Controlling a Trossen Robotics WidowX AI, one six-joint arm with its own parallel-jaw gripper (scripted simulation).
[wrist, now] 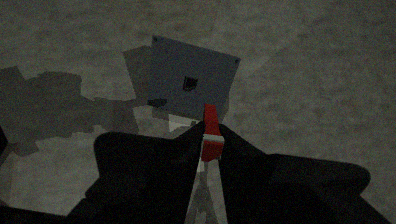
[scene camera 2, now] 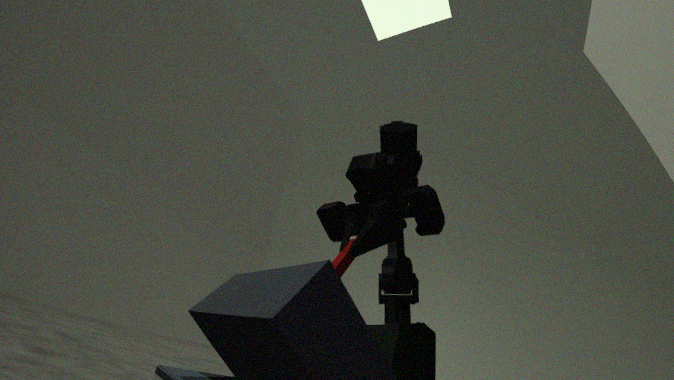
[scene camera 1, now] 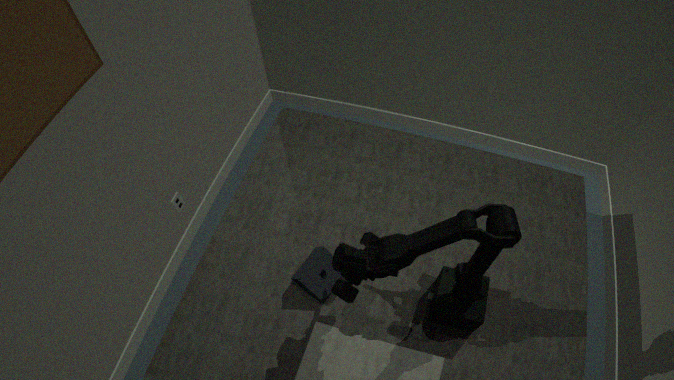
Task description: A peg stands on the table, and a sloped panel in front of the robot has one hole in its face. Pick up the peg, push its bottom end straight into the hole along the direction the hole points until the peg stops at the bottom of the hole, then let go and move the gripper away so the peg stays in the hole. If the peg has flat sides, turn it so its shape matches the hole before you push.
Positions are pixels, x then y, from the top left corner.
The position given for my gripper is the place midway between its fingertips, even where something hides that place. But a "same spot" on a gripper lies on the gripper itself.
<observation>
My gripper shows in the wrist view, in scene camera 2 and in scene camera 1 (346, 267). One and the same spot on my gripper: (wrist: 251, 179) is (scene camera 2: 358, 219).
</observation>
